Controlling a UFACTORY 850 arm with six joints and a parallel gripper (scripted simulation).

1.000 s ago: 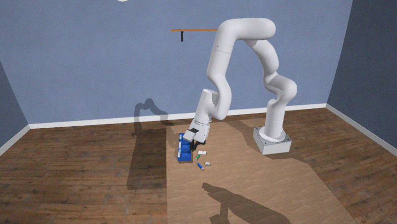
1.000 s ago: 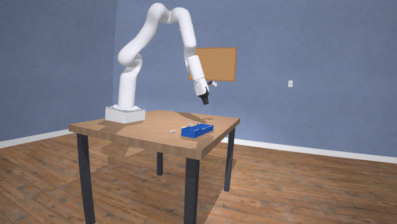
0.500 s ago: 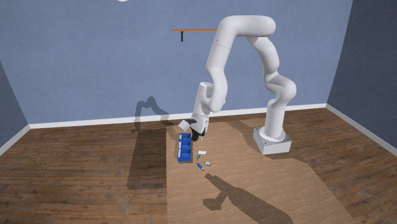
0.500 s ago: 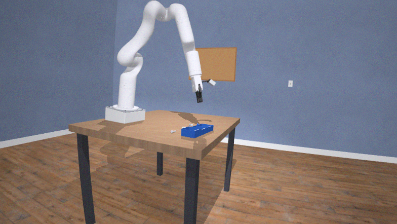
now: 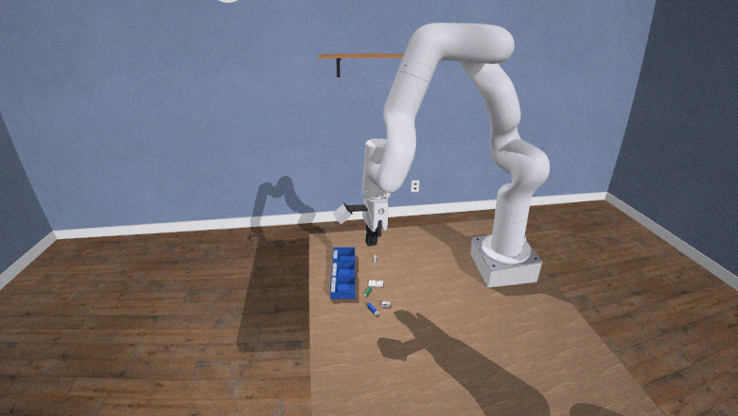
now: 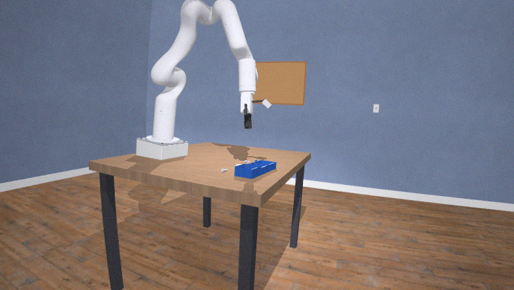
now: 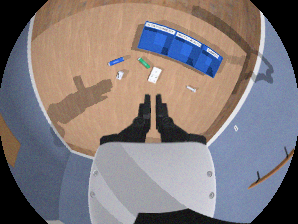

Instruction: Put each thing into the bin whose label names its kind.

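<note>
My gripper is now 19 cm above the joined blue bins, 10 cm short of it and 8 cm to the left of it. From my hand the other things lie so: blue cylinder 20 cm below, 11 cm to the left; then white domino-like tile 20 cm below, 2 cm to the right, 2 cm behind; then green cylinder 20 cm below, 2 cm to the left, 1 cm ahead.
</note>
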